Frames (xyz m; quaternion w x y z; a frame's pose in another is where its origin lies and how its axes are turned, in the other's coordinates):
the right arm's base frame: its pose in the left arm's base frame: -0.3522 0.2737 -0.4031 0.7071 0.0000 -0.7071 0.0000
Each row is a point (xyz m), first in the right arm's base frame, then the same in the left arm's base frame.
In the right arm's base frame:
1: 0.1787 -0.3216 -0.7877
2: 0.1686 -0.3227 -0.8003
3: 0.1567 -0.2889 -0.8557
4: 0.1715 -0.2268 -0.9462
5: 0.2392 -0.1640 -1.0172
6: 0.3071 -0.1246 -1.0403
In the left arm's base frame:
1: 0.4355 -0.0479 -0.2244
2: 0.4481 -0.0490 -0.2345
3: 0.5035 -0.0152 -0.2464
4: 0.5940 0.0469 -0.2316
5: 0.6650 0.1097 -0.1639
6: 0.6881 0.1491 -0.0960

